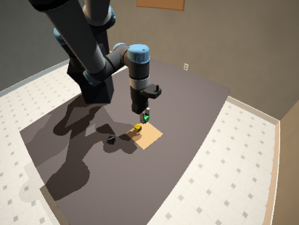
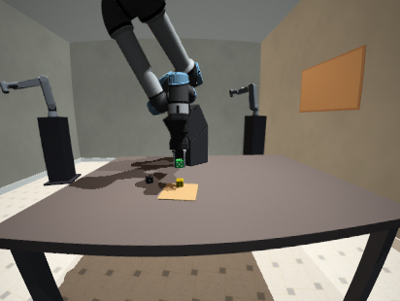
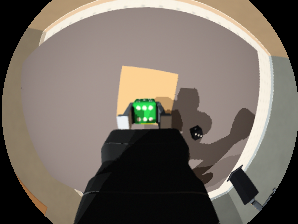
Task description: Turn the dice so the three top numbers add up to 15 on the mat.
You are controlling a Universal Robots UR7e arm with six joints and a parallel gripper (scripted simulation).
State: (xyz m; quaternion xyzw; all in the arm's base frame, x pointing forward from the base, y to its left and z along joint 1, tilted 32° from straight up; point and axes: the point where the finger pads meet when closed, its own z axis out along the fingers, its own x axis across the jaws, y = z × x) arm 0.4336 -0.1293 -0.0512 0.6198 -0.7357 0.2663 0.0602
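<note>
Right now my hand is 120 mm above the tan mat. From my hand the other things lie so: black die 130 mm behind, 120 mm to the right, 110 mm below; yellow die 100 mm below, 40 mm behind, 10 mm to the left; green die right at my hand.
</note>
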